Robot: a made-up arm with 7 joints. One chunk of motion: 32 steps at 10 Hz.
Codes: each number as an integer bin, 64 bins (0 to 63) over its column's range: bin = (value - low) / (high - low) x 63, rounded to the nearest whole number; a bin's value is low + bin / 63 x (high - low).
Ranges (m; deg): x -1.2..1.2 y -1.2..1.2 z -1.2..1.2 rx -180..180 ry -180..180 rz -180..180
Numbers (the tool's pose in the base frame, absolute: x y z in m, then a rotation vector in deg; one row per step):
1: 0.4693 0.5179 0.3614 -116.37 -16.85 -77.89
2: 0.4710 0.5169 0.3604 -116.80 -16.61 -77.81
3: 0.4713 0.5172 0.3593 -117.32 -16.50 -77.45
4: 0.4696 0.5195 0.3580 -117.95 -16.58 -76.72
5: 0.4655 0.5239 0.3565 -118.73 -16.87 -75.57
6: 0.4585 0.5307 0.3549 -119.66 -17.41 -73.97
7: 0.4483 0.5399 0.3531 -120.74 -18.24 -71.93
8: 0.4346 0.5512 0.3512 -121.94 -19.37 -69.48
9: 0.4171 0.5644 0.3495 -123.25 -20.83 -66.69
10: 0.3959 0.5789 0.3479 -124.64 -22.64 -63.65
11: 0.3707 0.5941 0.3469 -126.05 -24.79 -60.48
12: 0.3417 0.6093 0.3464 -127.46 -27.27 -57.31
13: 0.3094 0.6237 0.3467 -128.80 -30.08 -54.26
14: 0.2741 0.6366 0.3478 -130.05 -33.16 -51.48
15: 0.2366 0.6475 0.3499 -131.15 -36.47 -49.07
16: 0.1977 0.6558 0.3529 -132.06 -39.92 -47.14
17: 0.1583 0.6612 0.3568 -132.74 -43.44 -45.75
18: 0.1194 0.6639 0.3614 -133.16 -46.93 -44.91
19: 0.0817 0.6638 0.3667 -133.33 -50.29 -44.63
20: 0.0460 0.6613 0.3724 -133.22 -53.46 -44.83
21: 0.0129 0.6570 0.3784 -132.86 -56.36 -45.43
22: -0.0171 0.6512 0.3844 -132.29 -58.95 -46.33
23: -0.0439 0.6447 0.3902 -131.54 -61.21 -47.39
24: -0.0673 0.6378 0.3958 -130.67 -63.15 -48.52
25: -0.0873 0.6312 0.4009 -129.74 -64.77 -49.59
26: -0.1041 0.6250 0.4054 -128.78 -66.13 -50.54
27: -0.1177 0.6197 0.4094 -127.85 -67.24 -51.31
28: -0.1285 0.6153 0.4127 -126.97 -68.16 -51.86
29: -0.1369 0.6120 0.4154 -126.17 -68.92 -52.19
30: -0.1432 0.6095 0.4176 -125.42 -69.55 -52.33
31: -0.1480 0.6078 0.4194 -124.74 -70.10 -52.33
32: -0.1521 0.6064 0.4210 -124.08 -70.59 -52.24
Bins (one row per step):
1: 44 45 41 11 29 18
2: 44 45 41 11 29 18
3: 44 45 41 11 29 18
4: 44 45 41 11 29 18
5: 44 45 41 11 29 18
6: 44 45 41 11 28 19
7: 43 46 41 10 28 19
8: 43 46 41 10 28 19
9: 42 46 41 10 28 20
10: 42 47 41 10 28 20
11: 41 47 41 9 27 21
12: 40 47 41 9 27 21
13: 40 48 41 9 26 22
14: 39 48 41 9 26 22
15: 38 48 41 9 25 23
16: 37 49 41 8 25 23
17: 36 49 41 8 24 23
18: 35 49 41 8 23 24
19: 34 49 41 8 23 24
20: 33 49 41 8 22 24
21: 32 49 41 8 22 24
22: 31 49 42 8 21 23
23: 30 48 42 8 21 23
24: 30 48 42 9 20 23
25: 29 48 42 9 20 23
26: 29 48 42 9 20 23
27: 28 48 42 9 20 23
28: 28 48 42 9 20 22
29: 28 48 42 9 19 22
30: 28 47 42 10 19 22
31: 28 47 43 10 19 22
32: 28 47 43 10 19 22

